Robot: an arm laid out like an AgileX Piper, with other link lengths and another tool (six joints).
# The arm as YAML. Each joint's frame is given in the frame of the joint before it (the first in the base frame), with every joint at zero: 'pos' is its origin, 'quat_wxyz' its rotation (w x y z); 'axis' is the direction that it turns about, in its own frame. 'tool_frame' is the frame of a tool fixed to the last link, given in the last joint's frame.
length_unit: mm
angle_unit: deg
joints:
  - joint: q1
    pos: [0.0, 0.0, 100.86]
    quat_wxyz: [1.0, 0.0, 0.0, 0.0]
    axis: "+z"
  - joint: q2
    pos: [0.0, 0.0, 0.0]
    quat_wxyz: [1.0, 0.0, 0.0, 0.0]
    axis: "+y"
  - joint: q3
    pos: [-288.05, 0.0, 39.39]
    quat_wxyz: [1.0, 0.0, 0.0, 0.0]
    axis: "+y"
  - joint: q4
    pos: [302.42, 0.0, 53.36]
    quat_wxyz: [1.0, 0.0, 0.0, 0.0]
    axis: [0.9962, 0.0, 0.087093]
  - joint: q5
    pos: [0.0, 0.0, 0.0]
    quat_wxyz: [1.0, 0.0, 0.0, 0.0]
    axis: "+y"
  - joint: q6
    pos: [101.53, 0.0, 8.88]
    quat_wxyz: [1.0, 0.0, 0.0, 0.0]
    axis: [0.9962, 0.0, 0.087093]
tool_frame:
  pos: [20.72, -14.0, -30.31]
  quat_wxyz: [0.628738, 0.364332, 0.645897, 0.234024]
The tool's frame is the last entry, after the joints.
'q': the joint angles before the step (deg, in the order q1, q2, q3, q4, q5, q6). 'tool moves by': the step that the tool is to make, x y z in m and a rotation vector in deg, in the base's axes. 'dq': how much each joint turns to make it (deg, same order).
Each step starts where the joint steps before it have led.
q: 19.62, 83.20, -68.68, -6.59, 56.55, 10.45
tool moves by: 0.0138, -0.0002, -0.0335, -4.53, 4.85, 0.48
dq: 0.12, 5.89, 0.01, -2.77, 0.22, 0.22
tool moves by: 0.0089, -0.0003, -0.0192, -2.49, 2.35, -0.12
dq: 0.00, 3.68, -0.42, -1.84, -0.10, 0.71
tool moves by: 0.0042, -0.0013, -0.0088, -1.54, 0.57, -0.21
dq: 0.00, 1.59, -0.06, -1.58, -0.34, 0.84
